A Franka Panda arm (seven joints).
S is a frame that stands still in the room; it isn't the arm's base.
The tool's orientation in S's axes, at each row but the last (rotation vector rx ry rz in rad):
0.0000 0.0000 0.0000
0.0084 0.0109 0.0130
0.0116 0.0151 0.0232
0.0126 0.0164 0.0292
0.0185 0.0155 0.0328
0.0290 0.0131 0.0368
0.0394 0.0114 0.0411
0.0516 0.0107 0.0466
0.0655 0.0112 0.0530
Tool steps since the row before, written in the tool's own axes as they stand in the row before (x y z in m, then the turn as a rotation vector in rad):
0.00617 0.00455 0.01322 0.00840 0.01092 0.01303
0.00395 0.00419 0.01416 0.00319 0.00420 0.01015
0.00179 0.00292 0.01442 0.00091 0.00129 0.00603
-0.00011 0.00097 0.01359 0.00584 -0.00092 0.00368
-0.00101 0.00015 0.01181 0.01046 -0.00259 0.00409
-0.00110 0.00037 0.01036 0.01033 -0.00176 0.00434
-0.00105 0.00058 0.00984 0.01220 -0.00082 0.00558
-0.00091 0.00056 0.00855 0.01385 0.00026 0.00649
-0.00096 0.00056 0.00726 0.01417 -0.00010 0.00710
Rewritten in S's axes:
0.00617 0.00455 0.01322 0.00840 0.01092 0.01303
0.00405 0.00412 0.01415 0.00325 0.00416 0.01015
0.00194 0.00280 0.01442 0.00097 0.00124 0.00603
0.00009 0.00080 0.01360 0.00592 -0.00079 0.00357
-0.00083 -0.00010 0.01182 0.01060 -0.00232 0.00388
-0.00097 0.00003 0.01038 0.01045 -0.00150 0.00416
-0.00095 0.00015 0.00987 0.01229 -0.00053 0.00541
-0.00083 0.00008 0.00858 0.01390 0.00058 0.00636
-0.00089 0.00003 0.00729 0.01425 0.00019 0.00694

